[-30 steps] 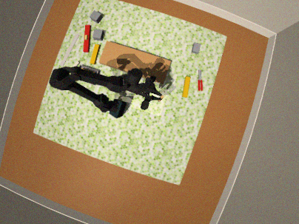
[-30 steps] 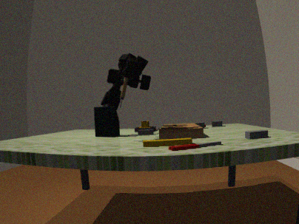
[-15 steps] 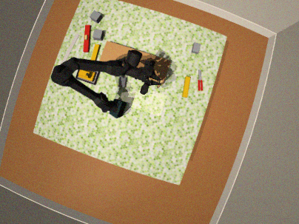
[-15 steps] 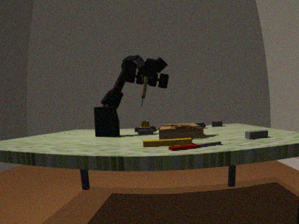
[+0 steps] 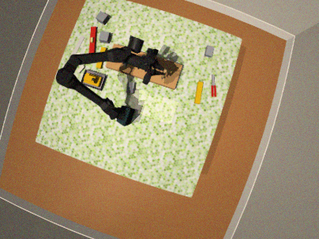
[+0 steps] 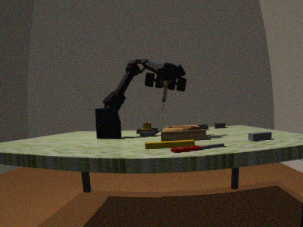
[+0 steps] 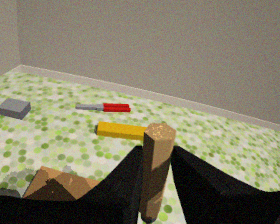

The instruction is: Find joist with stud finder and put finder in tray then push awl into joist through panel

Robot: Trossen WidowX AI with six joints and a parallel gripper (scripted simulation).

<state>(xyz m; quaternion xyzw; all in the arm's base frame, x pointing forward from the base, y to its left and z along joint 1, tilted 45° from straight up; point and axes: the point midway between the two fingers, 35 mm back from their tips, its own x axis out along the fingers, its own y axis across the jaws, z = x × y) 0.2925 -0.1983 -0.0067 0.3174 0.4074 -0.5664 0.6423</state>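
The awl is 1 cm behind my gripper tip, 1 cm to the left of it and 5 cm below it. Round my gripper tip: yellow stud finder: 14 cm behind, 49 cm to the left, 18 cm below; grey tray: 13 cm behind, 50 cm to the left, 22 cm below; indicator light: 14 cm behind, 47 cm to the left, 17 cm below.
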